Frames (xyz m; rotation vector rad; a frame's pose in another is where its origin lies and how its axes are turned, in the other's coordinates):
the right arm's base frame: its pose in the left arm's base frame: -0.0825 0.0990 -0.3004 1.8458 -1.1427 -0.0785
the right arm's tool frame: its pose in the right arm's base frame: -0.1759 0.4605 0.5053 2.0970 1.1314 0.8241
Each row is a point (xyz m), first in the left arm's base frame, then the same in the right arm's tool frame.
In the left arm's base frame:
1: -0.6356 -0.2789 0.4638
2: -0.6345 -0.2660 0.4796
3: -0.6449 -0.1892 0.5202
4: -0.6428 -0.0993 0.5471
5: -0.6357 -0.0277 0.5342
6: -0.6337 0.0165 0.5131
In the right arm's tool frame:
1: 0.5442 -0.3331 0.4725
2: 0.5466 -0.3520 0.4797
3: 0.5330 -0.4384 0.4821
4: 0.4969 -0.5249 0.4874
5: 0.4427 -0.5733 0.4798
6: 0.4014 -0.5963 0.4667

